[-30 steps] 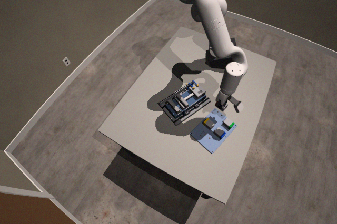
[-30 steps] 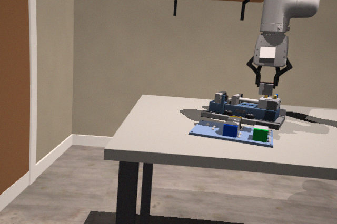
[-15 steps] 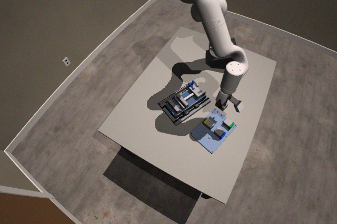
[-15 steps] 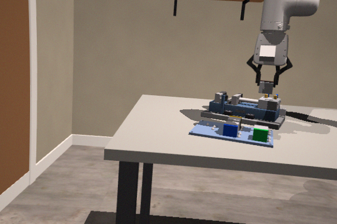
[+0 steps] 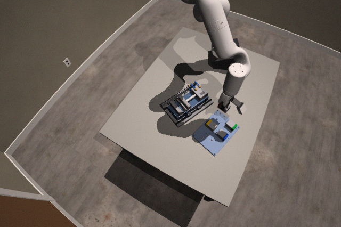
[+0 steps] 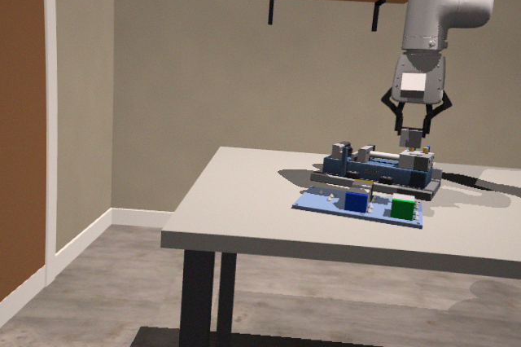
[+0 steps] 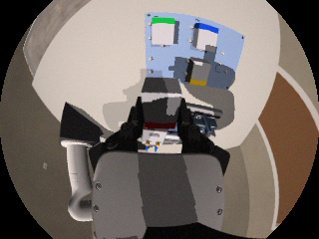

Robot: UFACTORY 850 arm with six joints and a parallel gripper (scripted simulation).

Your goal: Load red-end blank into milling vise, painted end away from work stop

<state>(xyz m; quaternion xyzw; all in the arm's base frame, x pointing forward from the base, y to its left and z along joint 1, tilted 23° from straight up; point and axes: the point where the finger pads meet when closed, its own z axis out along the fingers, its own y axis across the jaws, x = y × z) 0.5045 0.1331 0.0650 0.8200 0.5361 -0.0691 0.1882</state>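
Now: the red-ended blank 2 cm below my hand. Round my hand: blue-ended blank: 15 cm below, 12 cm ahead, 4 cm to the left; green-ended blank: 15 cm below, 8 cm to the left, 4 cm ahead; yellow-ended blank: 15 cm below, 8 cm ahead, 4 cm to the right.
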